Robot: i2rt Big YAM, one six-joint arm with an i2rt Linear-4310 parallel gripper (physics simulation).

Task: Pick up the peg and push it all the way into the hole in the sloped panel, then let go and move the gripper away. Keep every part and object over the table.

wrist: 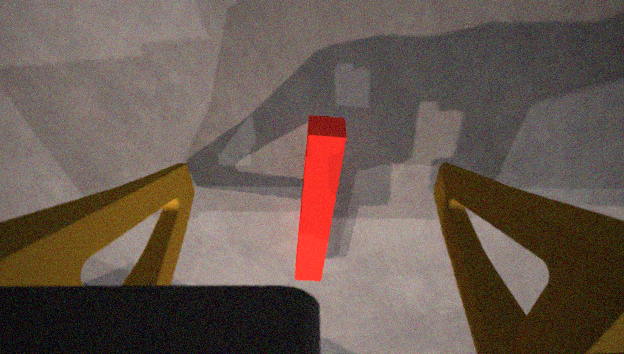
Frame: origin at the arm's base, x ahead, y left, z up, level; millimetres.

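Seen in the pictures: gripper, between the fingertips: (pixel 313 177).
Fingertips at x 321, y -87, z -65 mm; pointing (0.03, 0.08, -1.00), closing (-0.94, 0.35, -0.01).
A point is followed by its place in that frame.
The red peg (pixel 321 205) @(x 319, y -82, z -54 mm) is a long square bar lying on the table, its length running up and down the view, with its darker end face at the top. My gripper (pixel 313 177) @(x 321, y -87, z -65 mm) is wide open and empty. Its two yellow fingers stand to the left and right of the peg, with a gap on each side, and the peg shows between them, roughly midway. How high the fingertips are above the table is hard to tell. The sloped panel and its hole do not show in this view.
The grey mottled table top (pixel 400 260) @(x 300, y -21, z -66 mm) lies under the peg, with shadows of the gripper and arm across its upper part. A black block (pixel 150 320) @(x 327, y -133, z 12 mm) at the lower left hides part of the view and the base of the left finger.
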